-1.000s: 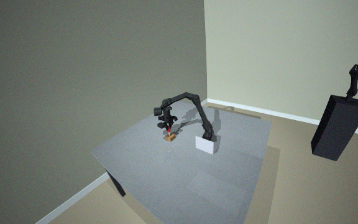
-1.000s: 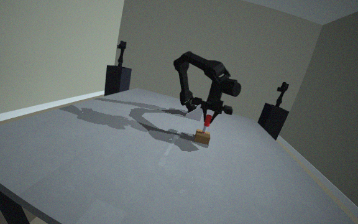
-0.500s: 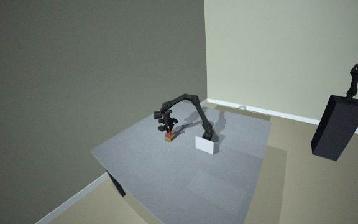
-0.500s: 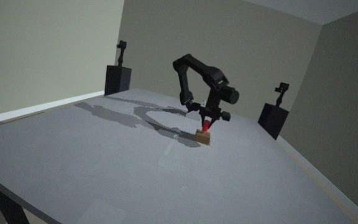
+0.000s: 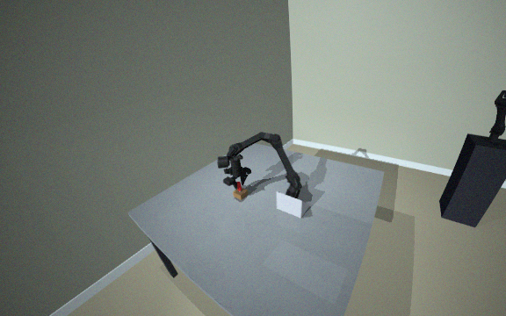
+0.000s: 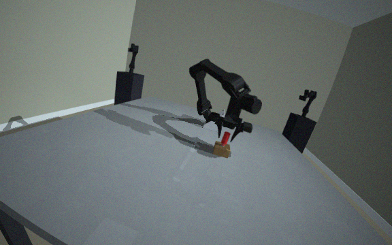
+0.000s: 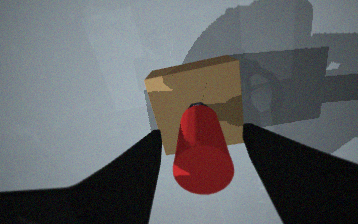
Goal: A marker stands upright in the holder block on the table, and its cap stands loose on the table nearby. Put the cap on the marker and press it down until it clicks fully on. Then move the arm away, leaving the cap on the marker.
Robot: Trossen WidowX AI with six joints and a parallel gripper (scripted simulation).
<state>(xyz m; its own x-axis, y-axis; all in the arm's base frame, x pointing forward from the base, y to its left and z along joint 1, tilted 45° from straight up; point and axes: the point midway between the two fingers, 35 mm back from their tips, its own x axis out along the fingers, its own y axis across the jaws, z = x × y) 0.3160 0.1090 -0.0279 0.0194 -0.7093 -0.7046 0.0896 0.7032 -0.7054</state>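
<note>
Right now the red cap is 10 mm above my gripper tip. Also, from my gripper tip: holder block: 50 mm below.
</note>
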